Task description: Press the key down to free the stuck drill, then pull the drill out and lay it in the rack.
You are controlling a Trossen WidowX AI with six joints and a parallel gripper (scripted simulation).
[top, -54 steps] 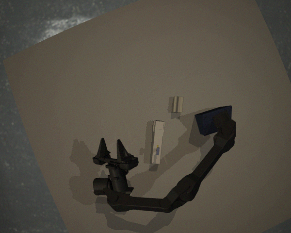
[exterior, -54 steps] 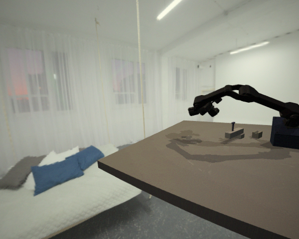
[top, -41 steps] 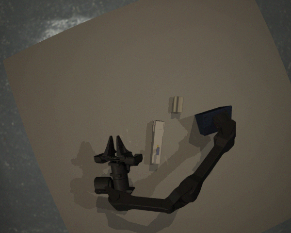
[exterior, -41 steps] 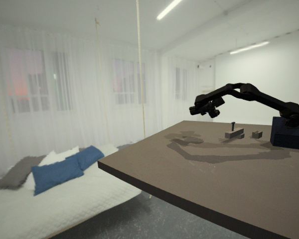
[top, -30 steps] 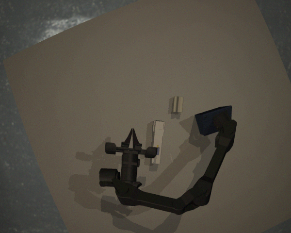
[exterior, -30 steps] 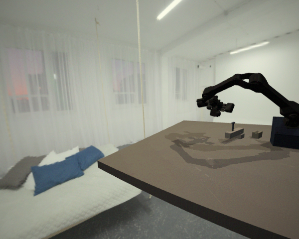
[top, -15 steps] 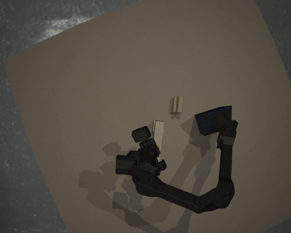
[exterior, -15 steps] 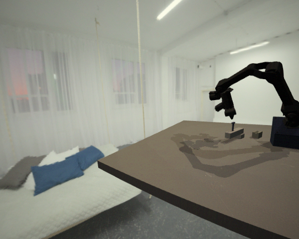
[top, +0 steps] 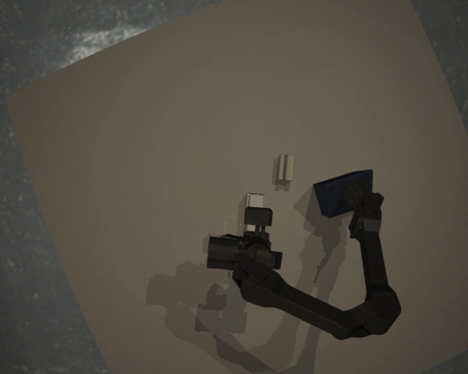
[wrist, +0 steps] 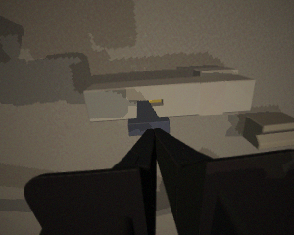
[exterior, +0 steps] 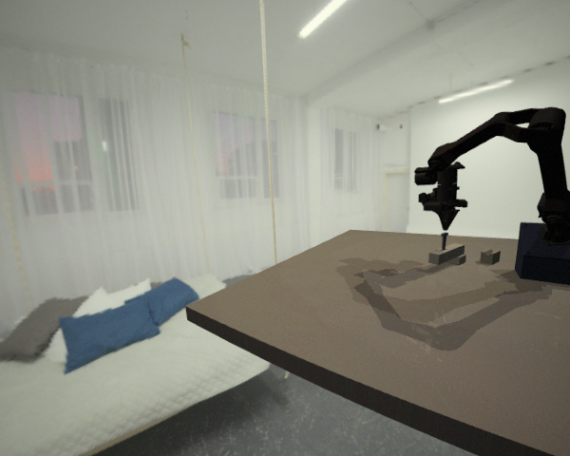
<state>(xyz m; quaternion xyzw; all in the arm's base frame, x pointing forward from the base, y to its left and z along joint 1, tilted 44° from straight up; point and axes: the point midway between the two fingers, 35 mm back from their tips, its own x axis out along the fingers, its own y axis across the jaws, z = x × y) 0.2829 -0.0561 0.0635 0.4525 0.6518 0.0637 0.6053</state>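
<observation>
Right now my gripper tip is 40 mm above the blue key. The rest, counted from my gripper tip: drill (90 mm below, 40 mm to the right, 30 mm behind); rack (170 mm behind, 130 mm to the right, 110 mm below); block (90 mm below, 30 mm to the right, 20 mm behind).
</observation>
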